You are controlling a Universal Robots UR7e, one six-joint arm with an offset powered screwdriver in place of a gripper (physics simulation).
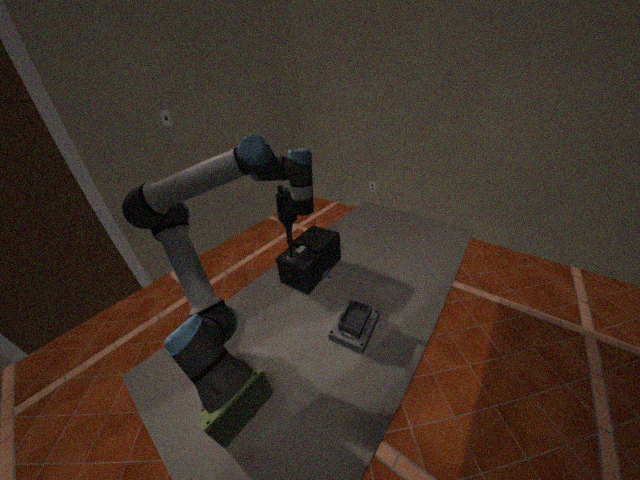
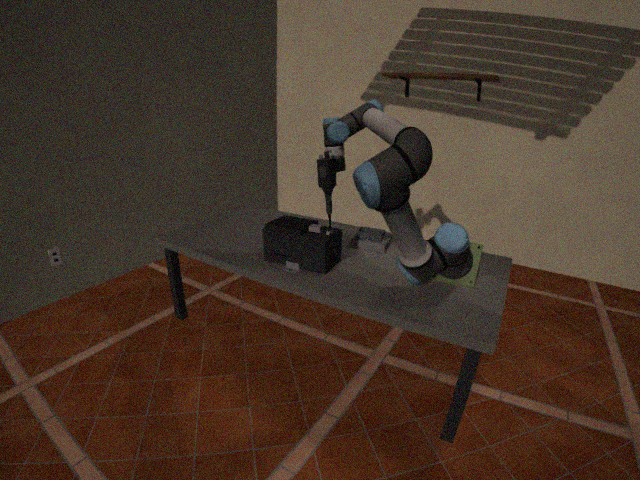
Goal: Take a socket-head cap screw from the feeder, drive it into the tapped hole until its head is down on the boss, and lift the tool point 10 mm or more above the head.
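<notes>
My screwdriver (image 1: 292,253) (image 2: 330,227) points straight down, with its tip at the top of the black feeder box (image 1: 294,275) (image 2: 297,249), near the end closest to the arm's base. Whether the tip touches the feeder or carries a screw is too small and dark to tell. No cap screw can be made out. The workpiece (image 1: 355,319) (image 2: 373,236), a raised dark block on a light base plate, lies on the table apart from the feeder. Its boss and tapped hole cannot be told apart at this size.
The grey table (image 1: 289,320) (image 2: 310,286) carries the feeder, the workpiece and the arm's green base mount (image 1: 242,408) (image 2: 477,263). The arm arches above the table from base to feeder. A brown wall shelf (image 2: 439,76) hangs on the wall behind the arm.
</notes>
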